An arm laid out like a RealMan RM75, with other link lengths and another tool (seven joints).
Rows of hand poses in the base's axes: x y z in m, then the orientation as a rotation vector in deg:
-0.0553 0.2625 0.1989 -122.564 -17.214 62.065
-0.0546 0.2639 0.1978 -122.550 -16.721 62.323
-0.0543 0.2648 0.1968 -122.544 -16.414 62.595
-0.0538 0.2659 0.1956 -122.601 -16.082 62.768
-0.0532 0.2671 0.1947 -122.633 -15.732 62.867
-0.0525 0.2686 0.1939 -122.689 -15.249 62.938
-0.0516 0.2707 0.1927 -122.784 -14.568 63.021
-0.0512 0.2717 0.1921 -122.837 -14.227 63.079
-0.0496 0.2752 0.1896 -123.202 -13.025 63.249
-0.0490 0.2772 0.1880 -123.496 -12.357 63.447
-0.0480 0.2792 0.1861 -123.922 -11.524 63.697
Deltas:
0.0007 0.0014 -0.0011 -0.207 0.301 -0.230
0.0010 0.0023 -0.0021 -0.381 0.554 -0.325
0.0015 0.0034 -0.0033 -0.577 0.729 -0.466
0.0021 0.0046 -0.0042 -0.730 0.875 -0.654
0.0028 0.0061 -0.0050 -0.926 1.032 -0.940
0.0037 0.0082 -0.0062 -1.211 1.236 -1.345
0.0041 0.0092 -0.0068 -1.365 1.346 -1.540
0.0057 0.0127 -0.0093 -2.050 1.639 -2.200
0.0063 0.0147 -0.0109 -2.549 1.825 -2.502
0.0073 0.0167 -0.0128 -3.224 2.033 -2.861

